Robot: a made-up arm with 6 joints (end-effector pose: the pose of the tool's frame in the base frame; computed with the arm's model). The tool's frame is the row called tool.
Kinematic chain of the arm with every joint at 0, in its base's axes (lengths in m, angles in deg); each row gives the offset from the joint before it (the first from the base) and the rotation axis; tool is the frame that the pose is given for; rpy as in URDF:
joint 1: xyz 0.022 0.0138 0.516 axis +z
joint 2: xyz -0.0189 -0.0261 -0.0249 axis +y
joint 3: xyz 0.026 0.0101 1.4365 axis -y
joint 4: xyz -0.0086 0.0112 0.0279 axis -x
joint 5: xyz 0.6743 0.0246 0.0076 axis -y
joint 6: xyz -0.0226 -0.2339 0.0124 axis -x
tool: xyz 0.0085 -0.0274 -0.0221 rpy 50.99 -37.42 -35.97
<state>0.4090 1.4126 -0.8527 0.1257 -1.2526 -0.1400</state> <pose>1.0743 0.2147 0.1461 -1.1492 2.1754 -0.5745</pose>
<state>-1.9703 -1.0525 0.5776 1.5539 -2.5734 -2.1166</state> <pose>0.6111 1.3911 1.8899 0.1786 1.2474 0.0174</pose>
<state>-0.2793 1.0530 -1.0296 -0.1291 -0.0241 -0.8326</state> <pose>0.8392 -0.4417 0.6187 0.2924 0.9417 -1.9604</pose>
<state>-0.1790 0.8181 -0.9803 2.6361 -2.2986 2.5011</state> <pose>1.0548 -0.0059 0.7319 0.8467 -1.5841 -0.6492</pose>
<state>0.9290 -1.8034 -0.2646 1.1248 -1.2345 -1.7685</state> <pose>-0.8827 -1.3096 0.8428 2.3574 -0.7821 -0.7477</pose>
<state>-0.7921 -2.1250 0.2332 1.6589 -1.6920 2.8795</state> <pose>-1.2971 1.3911 0.1050 -1.0904 0.9789 -1.2372</pose>
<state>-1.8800 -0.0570 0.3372 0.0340 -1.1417 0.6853</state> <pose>-0.3731 -0.4072 2.2417 -0.1422 -0.0506 -1.8649</pose>
